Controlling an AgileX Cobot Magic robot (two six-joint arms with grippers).
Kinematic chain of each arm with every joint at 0, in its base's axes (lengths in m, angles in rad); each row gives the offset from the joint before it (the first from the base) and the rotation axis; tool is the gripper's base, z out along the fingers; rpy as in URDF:
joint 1: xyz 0 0 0.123 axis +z
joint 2: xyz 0 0 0 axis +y
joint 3: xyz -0.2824 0 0.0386 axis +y
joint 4: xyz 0.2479 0 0.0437 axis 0.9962 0 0.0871
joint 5: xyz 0 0 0 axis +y
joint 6: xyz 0.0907 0 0.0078 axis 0.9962 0 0.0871
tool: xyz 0 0 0 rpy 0 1.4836 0
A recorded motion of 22 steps. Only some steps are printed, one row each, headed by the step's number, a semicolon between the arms.
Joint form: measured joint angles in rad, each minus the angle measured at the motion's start. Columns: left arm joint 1, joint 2, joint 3, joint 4, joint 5, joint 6; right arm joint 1, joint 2, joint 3, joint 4, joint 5, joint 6.
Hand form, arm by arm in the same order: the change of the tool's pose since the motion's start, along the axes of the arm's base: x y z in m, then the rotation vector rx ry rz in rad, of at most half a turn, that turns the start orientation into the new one. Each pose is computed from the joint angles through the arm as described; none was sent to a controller.
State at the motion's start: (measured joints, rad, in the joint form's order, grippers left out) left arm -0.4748 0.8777 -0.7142 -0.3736 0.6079 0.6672; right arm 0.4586 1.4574 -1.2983 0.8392 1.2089 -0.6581
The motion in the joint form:
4: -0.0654 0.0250 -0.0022 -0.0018 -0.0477 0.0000; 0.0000 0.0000 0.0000 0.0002 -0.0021 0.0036
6: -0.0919 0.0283 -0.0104 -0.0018 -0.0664 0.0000; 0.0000 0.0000 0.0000 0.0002 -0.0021 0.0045
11: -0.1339 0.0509 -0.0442 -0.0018 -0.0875 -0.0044; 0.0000 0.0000 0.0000 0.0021 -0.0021 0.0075
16: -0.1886 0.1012 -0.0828 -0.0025 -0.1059 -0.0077; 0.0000 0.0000 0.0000 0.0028 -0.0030 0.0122
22: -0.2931 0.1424 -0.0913 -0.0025 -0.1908 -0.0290; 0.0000 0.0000 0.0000 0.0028 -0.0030 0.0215
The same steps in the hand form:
4: 0.0006 -0.0120 -0.0005 -0.0107 -0.0187 -0.0479; 0.0002 0.0000 0.0000 0.0006 0.0015 -0.0039
6: -0.0003 -0.0165 0.0028 -0.0216 -0.0382 -0.0675; 0.0002 0.0000 0.0000 0.0006 0.0022 -0.0045
11: 0.0012 -0.0261 0.0111 -0.0405 -0.0619 -0.0993; 0.0001 0.0001 0.0002 0.0022 0.0053 -0.0066
16: 0.0050 -0.0415 0.0152 -0.0470 -0.0634 -0.1453; 0.0002 0.0002 0.0002 0.0029 0.0087 -0.0103
22: 0.0010 -0.0636 0.0154 -0.0863 -0.0875 -0.2073; 0.0002 0.0002 0.0002 0.0026 0.0157 -0.0163

